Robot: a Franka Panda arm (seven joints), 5 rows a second.
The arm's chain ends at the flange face. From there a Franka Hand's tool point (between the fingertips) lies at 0.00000 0.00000 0.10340 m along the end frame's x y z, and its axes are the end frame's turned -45 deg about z.
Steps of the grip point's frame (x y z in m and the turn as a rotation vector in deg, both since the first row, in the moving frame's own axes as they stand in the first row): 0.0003 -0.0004 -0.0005 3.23 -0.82 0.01; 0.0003 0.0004 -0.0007 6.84 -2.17 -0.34; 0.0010 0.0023 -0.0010 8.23 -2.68 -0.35; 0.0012 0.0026 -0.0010 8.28 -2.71 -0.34; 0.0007 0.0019 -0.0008 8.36 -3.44 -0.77
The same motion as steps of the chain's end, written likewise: 0.0051 0.0026 -0.0003 1.70 -2.86 0.01; 0.0120 0.0060 0.0001 3.30 -6.37 -0.34; 0.0162 0.0079 0.0002 3.92 -7.71 -0.35; 0.0167 0.0080 0.0002 3.94 -7.77 -0.34; 0.0169 0.0070 0.0005 3.48 -8.34 -0.77
